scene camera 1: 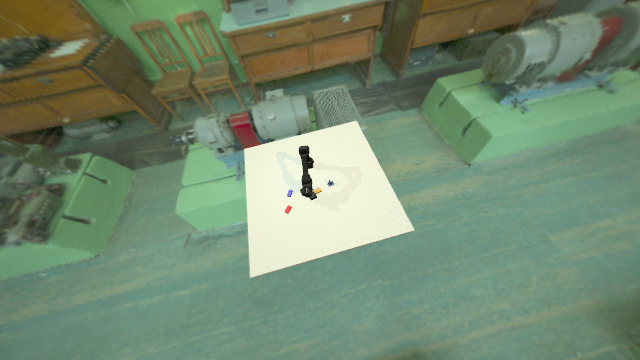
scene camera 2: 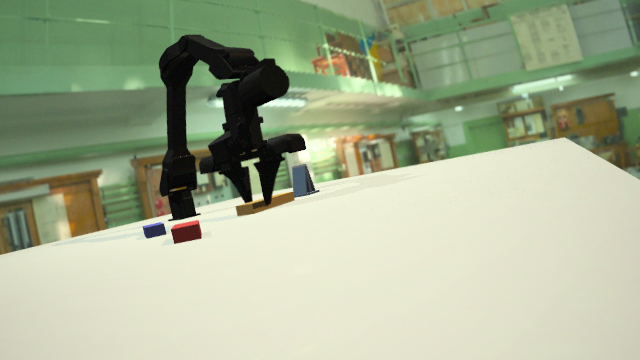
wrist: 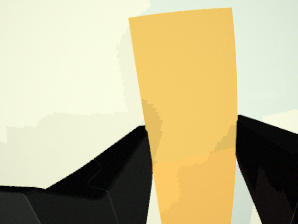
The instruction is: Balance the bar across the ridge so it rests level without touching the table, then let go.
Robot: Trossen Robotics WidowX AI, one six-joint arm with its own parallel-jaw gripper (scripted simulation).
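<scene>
Here is my gripper (scene camera 2: 259, 206), seen from scene camera 2, and when I look through the wrist view I see my gripper (wrist: 190, 131) there as well.
</scene>
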